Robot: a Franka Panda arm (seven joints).
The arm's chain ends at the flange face. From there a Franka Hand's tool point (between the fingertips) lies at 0.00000 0.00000 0.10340 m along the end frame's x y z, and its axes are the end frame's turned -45 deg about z.
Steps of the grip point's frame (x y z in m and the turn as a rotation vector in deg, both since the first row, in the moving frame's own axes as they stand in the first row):
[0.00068 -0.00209 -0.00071 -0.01 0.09 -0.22]
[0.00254 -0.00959 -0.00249 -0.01 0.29 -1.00]
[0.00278 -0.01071 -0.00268 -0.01 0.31 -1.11]
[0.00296 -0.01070 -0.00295 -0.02 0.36 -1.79]
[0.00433 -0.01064 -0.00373 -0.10 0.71 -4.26]
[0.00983 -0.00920 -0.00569 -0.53 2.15 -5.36]
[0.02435 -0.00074 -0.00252 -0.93 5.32 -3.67]
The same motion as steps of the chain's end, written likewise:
[-0.00112 -0.00186 -0.00071 0.06 0.07 -0.22]
[-0.00536 -0.00822 -0.00249 0.20 0.21 -1.00]
[-0.00601 -0.00915 -0.00268 0.21 0.23 -1.11]
[-0.00595 -0.00922 -0.00295 0.24 0.27 -1.79]
[-0.00547 -0.00977 -0.00372 0.43 0.57 -4.26]
[-0.00287 -0.01123 -0.00561 1.15 1.90 -5.36]
[0.00892 -0.01190 -0.00206 3.10 4.42 -3.67]

